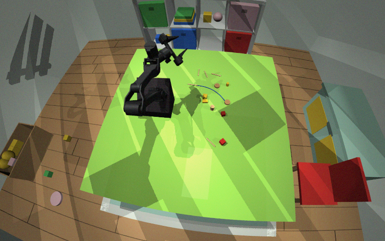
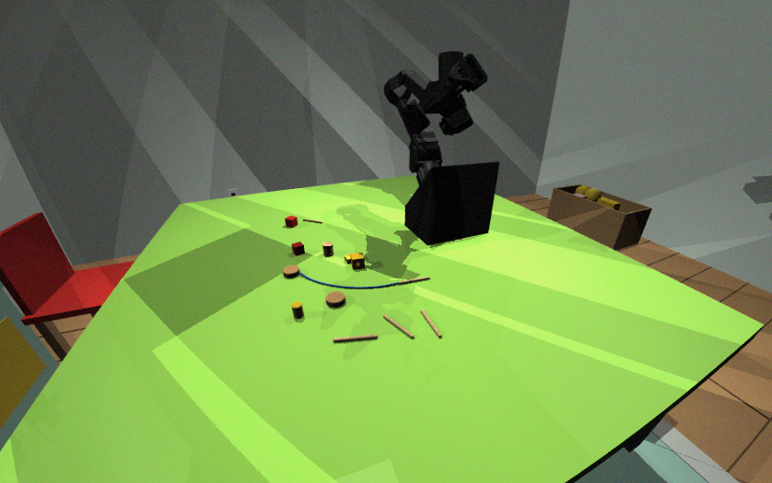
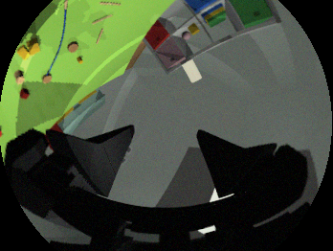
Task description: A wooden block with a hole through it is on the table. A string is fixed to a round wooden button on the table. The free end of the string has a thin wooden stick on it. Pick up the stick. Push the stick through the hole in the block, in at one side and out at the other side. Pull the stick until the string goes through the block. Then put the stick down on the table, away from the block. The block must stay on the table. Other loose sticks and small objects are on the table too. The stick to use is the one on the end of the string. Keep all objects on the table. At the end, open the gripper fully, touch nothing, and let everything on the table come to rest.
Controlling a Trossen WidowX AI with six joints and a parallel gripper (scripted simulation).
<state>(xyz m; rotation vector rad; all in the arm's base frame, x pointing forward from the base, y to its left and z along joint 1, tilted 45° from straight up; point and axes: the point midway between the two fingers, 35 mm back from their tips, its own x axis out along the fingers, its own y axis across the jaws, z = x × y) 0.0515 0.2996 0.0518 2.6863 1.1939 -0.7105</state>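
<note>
Now: gripper tip 21 cm short of the brown cylinder, 15 cm to the left of it and 38 cm above it. Round my gripper tip: yellow cylinder 29 cm ahead, 8 cm to the left, 38 cm below; then round wooden button 31 cm ahead, 8 cm to the right, 38 cm below; then thin wooden stick 5 cm ahead, 3 cm to the left, 39 cm below.
</note>
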